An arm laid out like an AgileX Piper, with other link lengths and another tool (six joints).
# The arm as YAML. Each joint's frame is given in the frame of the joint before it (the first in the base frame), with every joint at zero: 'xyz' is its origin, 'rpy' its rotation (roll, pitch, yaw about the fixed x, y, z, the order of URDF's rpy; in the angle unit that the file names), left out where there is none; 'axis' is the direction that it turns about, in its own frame. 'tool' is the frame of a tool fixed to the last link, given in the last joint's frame.
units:
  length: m
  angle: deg
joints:
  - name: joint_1
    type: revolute
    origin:
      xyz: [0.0, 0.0, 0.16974]
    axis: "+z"
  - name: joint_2
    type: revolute
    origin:
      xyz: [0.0, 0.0, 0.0]
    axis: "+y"
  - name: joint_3
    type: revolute
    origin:
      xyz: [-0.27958, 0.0, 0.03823]
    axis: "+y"
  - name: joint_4
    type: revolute
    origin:
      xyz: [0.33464, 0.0, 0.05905]
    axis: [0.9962, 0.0, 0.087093]
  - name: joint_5
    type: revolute
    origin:
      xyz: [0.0, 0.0, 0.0]
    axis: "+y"
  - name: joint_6
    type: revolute
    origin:
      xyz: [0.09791, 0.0, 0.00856]
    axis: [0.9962, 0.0, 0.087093]
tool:
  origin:
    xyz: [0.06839, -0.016, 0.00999]
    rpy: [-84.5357, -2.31, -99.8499]
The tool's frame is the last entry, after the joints.
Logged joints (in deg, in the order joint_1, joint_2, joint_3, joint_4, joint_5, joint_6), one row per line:
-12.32, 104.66, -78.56, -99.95, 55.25, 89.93
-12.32, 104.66, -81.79, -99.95, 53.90, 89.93
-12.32, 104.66, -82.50, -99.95, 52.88, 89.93
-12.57, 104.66, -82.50, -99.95, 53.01, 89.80
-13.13, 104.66, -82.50, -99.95, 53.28, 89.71
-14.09, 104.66, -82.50, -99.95, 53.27, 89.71
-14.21, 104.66, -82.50, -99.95, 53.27, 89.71
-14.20, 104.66, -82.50, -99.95, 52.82, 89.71
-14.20, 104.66, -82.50, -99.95, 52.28, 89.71
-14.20, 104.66, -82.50, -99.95, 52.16, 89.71
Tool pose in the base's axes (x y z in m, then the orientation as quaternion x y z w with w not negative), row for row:
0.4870, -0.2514, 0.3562, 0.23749, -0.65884, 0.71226, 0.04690
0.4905, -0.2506, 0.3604, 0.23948, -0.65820, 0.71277, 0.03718
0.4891, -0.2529, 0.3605, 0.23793, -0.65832, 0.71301, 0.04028
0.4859, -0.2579, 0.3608, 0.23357, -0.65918, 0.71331, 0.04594
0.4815, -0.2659, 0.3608, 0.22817, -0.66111, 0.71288, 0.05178
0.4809, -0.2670, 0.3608, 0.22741, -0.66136, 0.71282, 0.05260
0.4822, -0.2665, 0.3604, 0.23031, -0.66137, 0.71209, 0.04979
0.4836, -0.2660, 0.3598, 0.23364, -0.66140, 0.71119, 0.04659
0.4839, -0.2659, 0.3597, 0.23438, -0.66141, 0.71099, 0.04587
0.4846, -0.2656, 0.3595, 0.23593, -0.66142, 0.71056, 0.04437
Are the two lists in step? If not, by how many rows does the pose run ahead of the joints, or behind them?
The pose runs 1 row ahead of the joints: the pose in row i belongs to the joints in row i + 1.
